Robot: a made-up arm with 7 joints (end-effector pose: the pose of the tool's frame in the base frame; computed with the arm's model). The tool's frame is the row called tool. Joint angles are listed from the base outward.
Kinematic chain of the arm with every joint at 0, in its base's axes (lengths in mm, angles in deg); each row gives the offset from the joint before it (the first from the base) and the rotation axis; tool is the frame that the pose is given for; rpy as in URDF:
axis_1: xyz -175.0 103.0 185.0 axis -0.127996 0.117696 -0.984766
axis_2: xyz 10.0 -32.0 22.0 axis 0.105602 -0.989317 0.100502
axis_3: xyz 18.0 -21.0 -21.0 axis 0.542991 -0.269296 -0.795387
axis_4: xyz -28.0 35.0 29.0 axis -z
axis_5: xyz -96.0 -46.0 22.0 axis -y
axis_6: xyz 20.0 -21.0 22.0 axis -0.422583 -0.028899 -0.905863
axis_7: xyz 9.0 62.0 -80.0 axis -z
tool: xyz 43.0 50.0 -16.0 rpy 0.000 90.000 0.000
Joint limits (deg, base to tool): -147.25..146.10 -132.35..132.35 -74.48..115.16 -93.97..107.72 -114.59..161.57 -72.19..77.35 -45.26..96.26
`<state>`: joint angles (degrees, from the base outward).
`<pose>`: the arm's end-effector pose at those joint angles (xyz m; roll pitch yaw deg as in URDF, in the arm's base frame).
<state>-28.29 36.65 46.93 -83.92 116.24 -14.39 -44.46</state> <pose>-0.2370 0.0490 0.1833 -142.93 -59.49 153.78</pose>
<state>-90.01 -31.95 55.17 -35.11 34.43 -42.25 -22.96</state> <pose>-0.2588 0.0345 0.2153 -14.40 43.20 120.87</pose>
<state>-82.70 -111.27 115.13 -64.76 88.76 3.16 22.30</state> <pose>-0.1376 0.2022 0.2850 -4.72 22.20 22.14</pose>
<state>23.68 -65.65 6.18 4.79 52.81 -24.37 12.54</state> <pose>-0.1248 0.1451 0.2287 -150.47 73.81 -176.24</pose>
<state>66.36 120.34 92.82 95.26 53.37 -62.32 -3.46</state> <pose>-0.3061 0.1637 0.3097 94.19 -36.75 -46.17</pose>
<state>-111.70 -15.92 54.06 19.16 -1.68 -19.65 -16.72</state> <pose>-0.2749 0.1124 0.2440 66.97 51.20 148.37</pose>
